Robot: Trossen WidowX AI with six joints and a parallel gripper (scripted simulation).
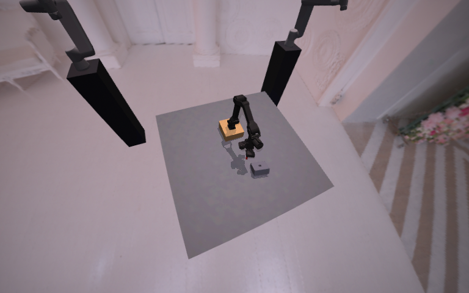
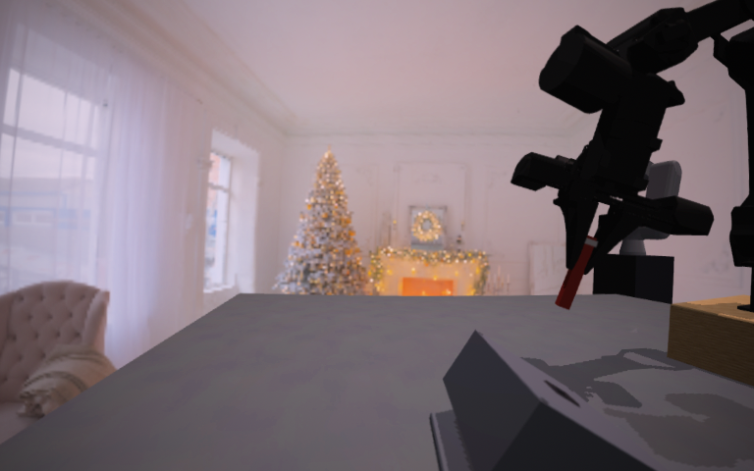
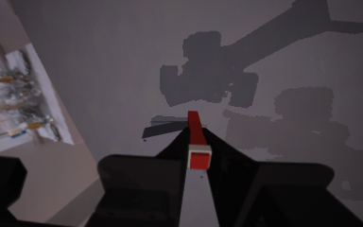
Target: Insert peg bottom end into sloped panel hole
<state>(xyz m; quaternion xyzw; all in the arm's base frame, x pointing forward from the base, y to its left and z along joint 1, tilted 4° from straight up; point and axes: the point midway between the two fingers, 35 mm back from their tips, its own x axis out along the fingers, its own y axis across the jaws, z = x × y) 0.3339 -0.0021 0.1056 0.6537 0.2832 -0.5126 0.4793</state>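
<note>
The hole lies 90 mm ahead of my gripper tip, 90 mm to the left of it and 80 mm below it. The rest, counted from my gripper tip: red peg (20 mm above); then sloped panel (100 mm ahead, 90 mm to the left, 100 mm below).
</note>
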